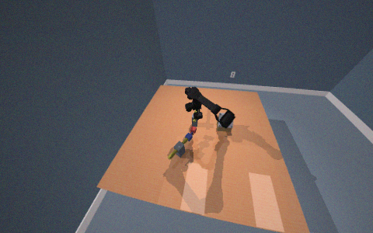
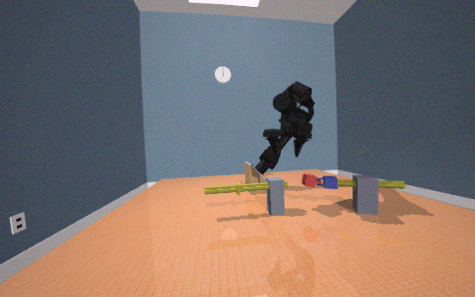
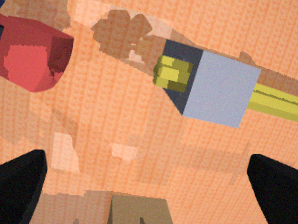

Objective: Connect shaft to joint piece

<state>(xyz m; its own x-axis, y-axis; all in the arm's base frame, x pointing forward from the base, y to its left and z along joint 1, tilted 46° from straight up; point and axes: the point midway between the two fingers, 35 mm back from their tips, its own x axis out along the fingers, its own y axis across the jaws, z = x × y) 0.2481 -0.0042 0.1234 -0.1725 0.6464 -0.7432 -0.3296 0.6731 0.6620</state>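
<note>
My gripper tip is now 10 mm short of the red square joint piece, 90 mm to the right of it and 90 mm above it.
</note>
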